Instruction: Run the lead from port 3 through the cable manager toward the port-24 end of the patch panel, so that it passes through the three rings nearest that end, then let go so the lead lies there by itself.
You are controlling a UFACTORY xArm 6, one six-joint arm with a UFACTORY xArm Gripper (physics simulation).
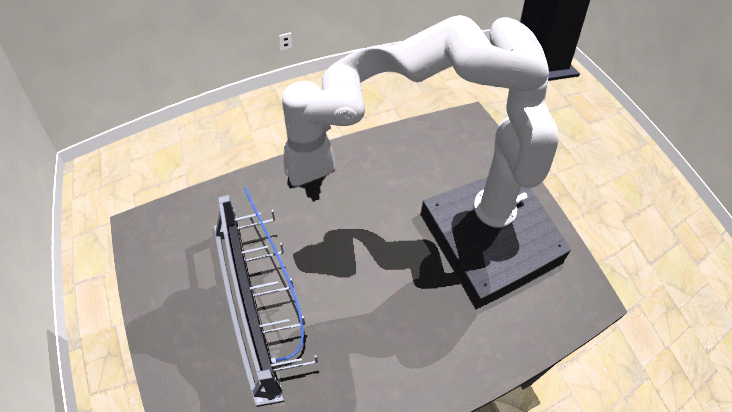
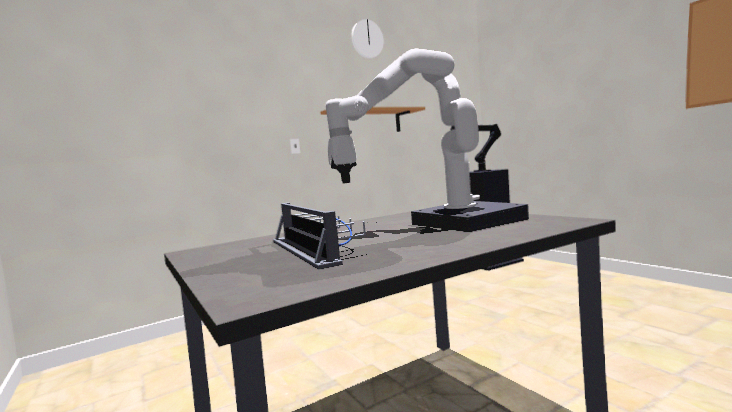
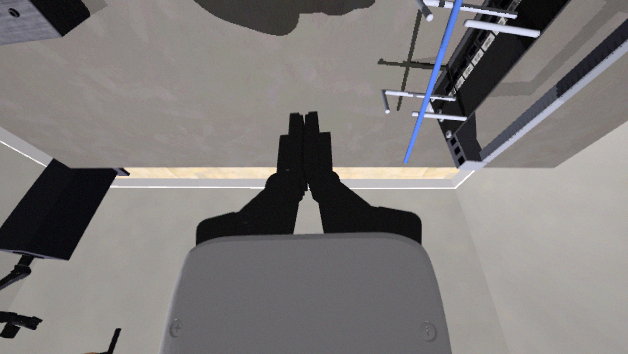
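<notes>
The blue lead (image 1: pixel 302 330) (image 2: pixel 351 234) (image 3: pixel 438 62) leaves the near end of the patch panel (image 1: pixel 248 291) (image 3: pixel 500 60), bends round and runs along the cable manager rings (image 1: pixel 263 255) (image 3: pixel 400 94). Its free end sticks out past the far ring. At the far ring it crosses both bars, on the panel side of the upright tip; whether it is under or over the upper bars I cannot tell. My gripper (image 1: pixel 314 198) (image 2: pixel 346 181) (image 3: pixel 306 128) is shut and empty, pointing down, high above the table, on the robot-base side of the rings and apart from the lead.
The panel's grey frame (image 1: pixel 225 276) (image 3: pixel 550 100) stands behind the rings. The dark robot base (image 1: pixel 537 240) (image 2: pixel 476 217) (image 3: pixel 25 30) sits across the table (image 1: pixel 409 133) (image 2: pixel 409 266). A black cabinet (image 1: pixel 553 30) (image 2: pixel 489 185) (image 3: pixel 60 205) stands beyond the table.
</notes>
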